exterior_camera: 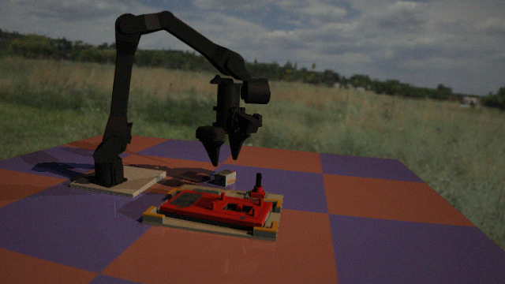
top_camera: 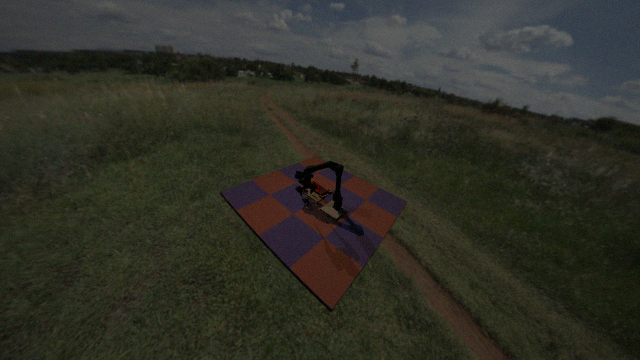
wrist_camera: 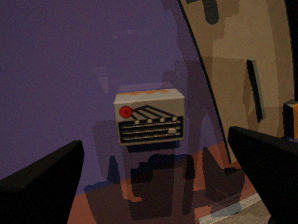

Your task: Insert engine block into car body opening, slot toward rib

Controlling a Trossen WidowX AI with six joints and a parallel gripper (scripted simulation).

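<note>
The engine block lies 40 mm below my gripper tip. The rest, counted from my gripper tip: black lever post (120 mm ahead, 60 mm to the right, 20 mm below); tan fixture plate (80 mm ahead, 170 mm to the right, 40 mm below).
</note>
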